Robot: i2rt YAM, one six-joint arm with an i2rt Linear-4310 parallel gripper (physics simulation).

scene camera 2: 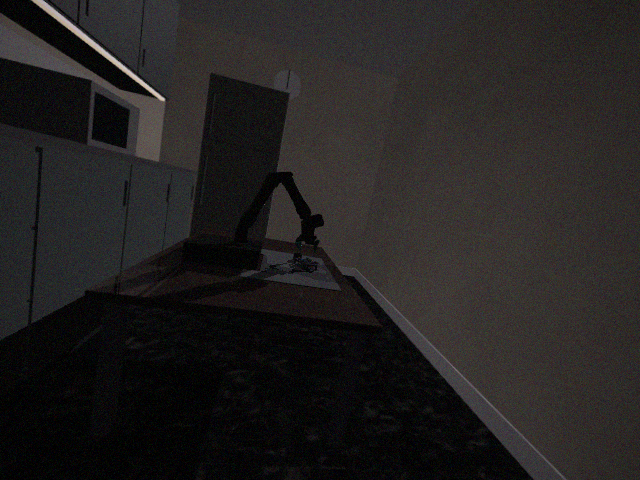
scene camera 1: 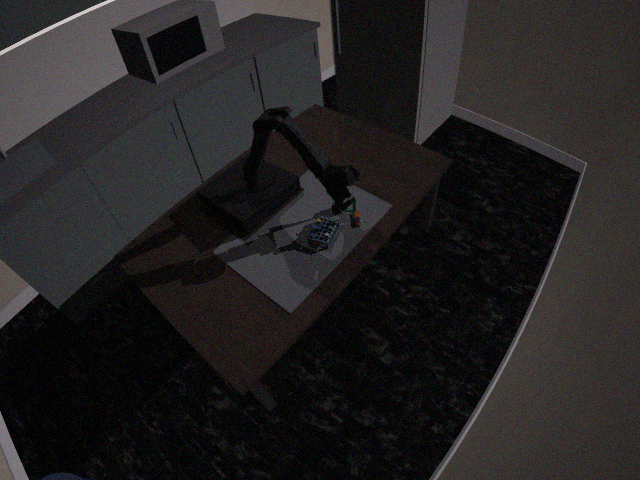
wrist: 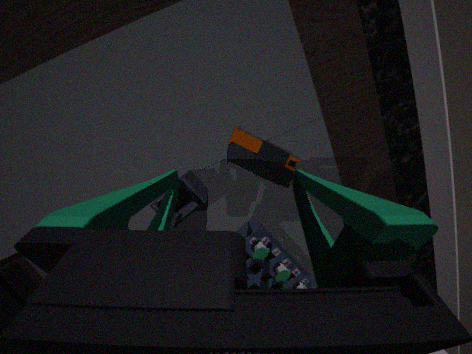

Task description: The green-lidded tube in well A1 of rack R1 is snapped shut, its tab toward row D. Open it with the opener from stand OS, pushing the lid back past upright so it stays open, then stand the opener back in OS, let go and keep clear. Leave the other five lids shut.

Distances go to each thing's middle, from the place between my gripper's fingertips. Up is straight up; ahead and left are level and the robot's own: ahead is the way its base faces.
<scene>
I see my gripper 4 cm short of the orange and dark tool [wrist: 261, 148], 1 cm to the right of it and 5 cm above it.
</scene>
